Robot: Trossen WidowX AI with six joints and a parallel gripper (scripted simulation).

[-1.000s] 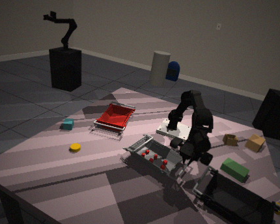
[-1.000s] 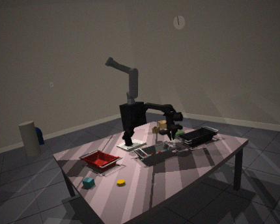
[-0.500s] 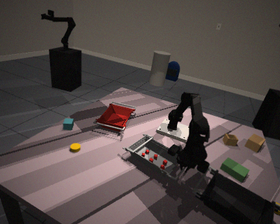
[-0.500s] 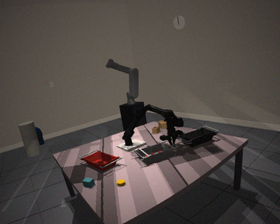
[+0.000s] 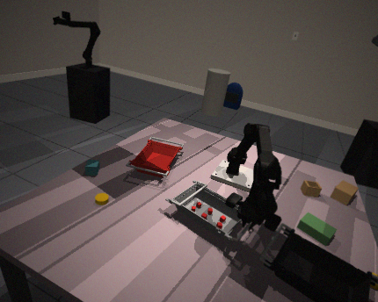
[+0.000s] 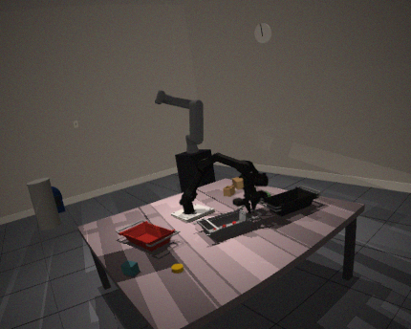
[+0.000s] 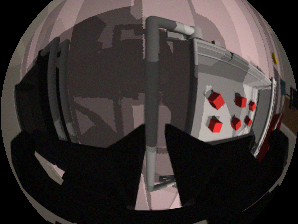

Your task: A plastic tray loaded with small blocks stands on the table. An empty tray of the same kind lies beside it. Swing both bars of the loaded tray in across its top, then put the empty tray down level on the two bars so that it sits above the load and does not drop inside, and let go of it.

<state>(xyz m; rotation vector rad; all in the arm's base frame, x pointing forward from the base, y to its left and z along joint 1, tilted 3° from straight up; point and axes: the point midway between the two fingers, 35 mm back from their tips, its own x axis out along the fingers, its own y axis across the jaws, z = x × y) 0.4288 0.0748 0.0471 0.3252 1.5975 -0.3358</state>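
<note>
The red tray is 34 cm behind my gripper tip and 46 cm to the right of it. Round my gripper tip: teal cube: 15 cm behind, 70 cm to the right, 3 cm below; green block: 14 cm behind, 29 cm to the left, 3 cm below.
</note>
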